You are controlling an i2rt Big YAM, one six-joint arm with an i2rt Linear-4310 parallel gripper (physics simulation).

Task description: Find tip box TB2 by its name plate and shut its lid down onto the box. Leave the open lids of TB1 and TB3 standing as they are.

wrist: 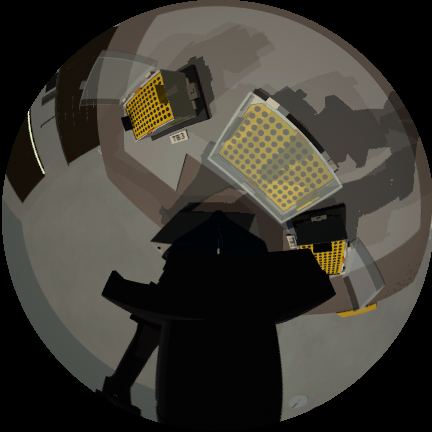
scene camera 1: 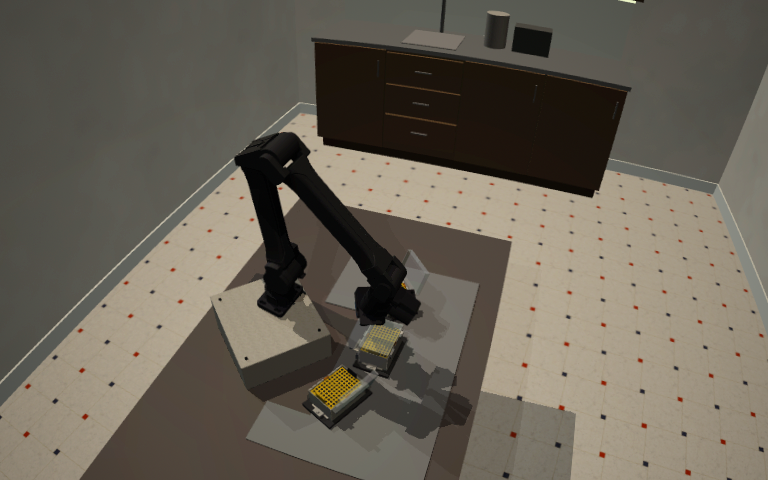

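Pixels of known places: gripper, fingertip midpoint: [wrist: 217,215] [scene camera 1: 362,316]; arm's base at its link origin: [scene camera 1: 280,297].
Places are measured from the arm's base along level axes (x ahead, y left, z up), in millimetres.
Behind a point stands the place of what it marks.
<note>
The middle tip box [scene camera 1: 379,343] {x 311, y 12, z -40 mm} [wrist: 275,155] {x 312, y 48, z -40 mm} has its clear lid [wrist: 320,175] {x 334, y 7, z -40 mm} lying over the yellow tip rack; its name plate is not readable, and I cannot tell if the lid is fully seated. The far box [scene camera 1: 403,285] {x 267, y 273, z -60 mm} [wrist: 150,107] {x 252, y 231, z -61 mm} has the plate TB3 [wrist: 178,136] {x 201, y 193, z -115 mm} beside it, and its clear lid [scene camera 1: 417,270] {x 299, y 298, z -4 mm} [wrist: 117,79] {x 288, y 297, z -26 mm} stands open. The near box [scene camera 1: 336,387] {x 271, y -158, z -60 mm} [wrist: 327,255] {x 286, y -144, z -60 mm} has a partly hidden plate [wrist: 291,242] {x 206, y -139, z -115 mm}, and its lid [scene camera 1: 369,378] {x 361, y -149, z 26 mm} [wrist: 364,275] {x 347, y -164, z -13 mm} stands open. My gripper [wrist: 217,215] {x 240, y 46, z -1 mm} is shut and empty, near the middle box; its fingertips are unclear in the scene view.
The boxes stand on a grey board [scene camera 1: 453,328] {x 458, y 226, z -118 mm} on a brown mat [scene camera 1: 169,418] {x -86, y -431, z -120 mm}. The arm's pale pedestal [scene camera 1: 266,339] {x 45, y -137, z -17 mm} stands left of them. A dark cabinet [scene camera 1: 498,118] [wrist: 80,110] stands at the back. My arm crosses over the far box in the scene view.
</note>
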